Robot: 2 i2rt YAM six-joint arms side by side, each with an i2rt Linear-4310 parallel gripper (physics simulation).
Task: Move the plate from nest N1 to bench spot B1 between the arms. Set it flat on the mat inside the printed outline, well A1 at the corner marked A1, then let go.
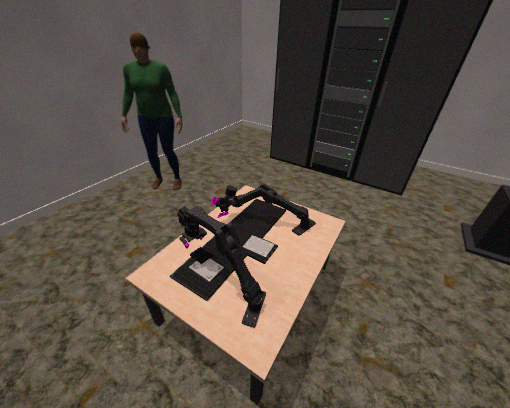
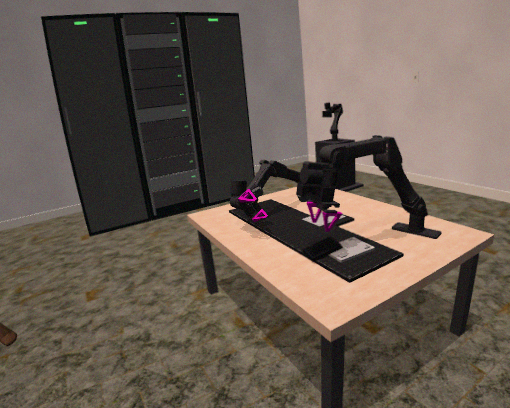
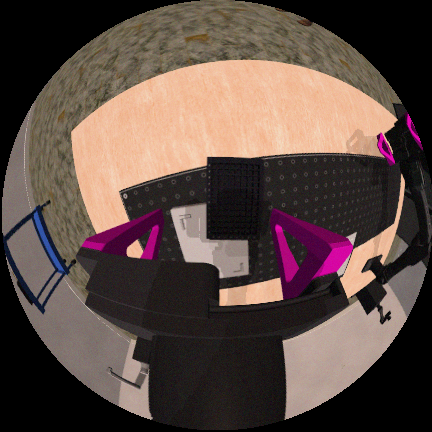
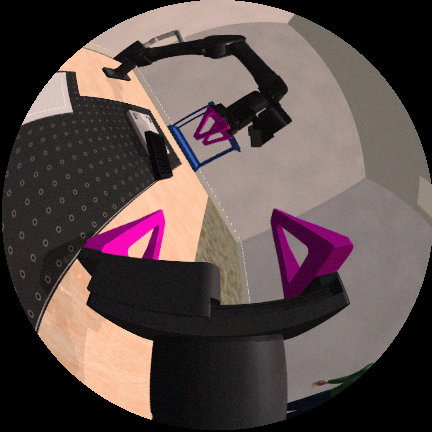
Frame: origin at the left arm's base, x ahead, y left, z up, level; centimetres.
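Seen in the pictures: left gripper, fingertip midpoint: (image 1: 193,243) (image 2: 320,226) (image 3: 216,214) (image 4: 199,141); right gripper, fingertip midpoint: (image 1: 214,211) (image 2: 261,208) (image 3: 393,138) (image 4: 217,214); left arm's base at its link origin: (image 1: 254,307) (image 2: 415,231) (image 4: 116,74); right arm's base at its link origin: (image 1: 303,227) (image 3: 372,262).
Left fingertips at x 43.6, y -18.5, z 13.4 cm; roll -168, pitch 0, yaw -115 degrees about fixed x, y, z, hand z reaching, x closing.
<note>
Offsets run from my left fingertips to a thing's top centre. Level surfaces: height alone.
The black plate {dx -2.9, dy -1.7, dz -8.0 cm} (image 1: 201,255) (image 2: 322,247) (image 3: 235,200) (image 4: 159,156) looks tilted, off square on the light grey nest N1 {dx -9.9, dy +5.1, dz -10.3 cm} (image 1: 207,271) (image 2: 356,250) (image 3: 192,245) (image 4: 140,121), overlapping one side of it and the board beside it. My left gripper (image 1: 194,238) (image 2: 321,226) (image 3: 216,214) (image 4: 199,141) is open and empty above the plate. My right gripper (image 1: 215,210) (image 2: 247,209) (image 4: 217,214) is open and empty, off at the far end of the board. The pale mat at B1 {dx -33.0, dy -22.4, dz -11.9 cm} (image 1: 260,246) (image 2: 312,220) (image 4: 50,95) lies between the arms; its corner marks are too small to read.
A long black perforated board {dz -12.1 cm} (image 1: 255,217) (image 2: 285,225) (image 3: 320,185) (image 4: 75,150) runs along the wooden table {dz -13.4 cm} (image 1: 165,262) (image 2: 270,260) (image 3: 230,110). A person (image 1: 150,90) stands beyond the table. A dark server cabinet (image 1: 305,85) (image 2: 90,125) stands by the wall.
</note>
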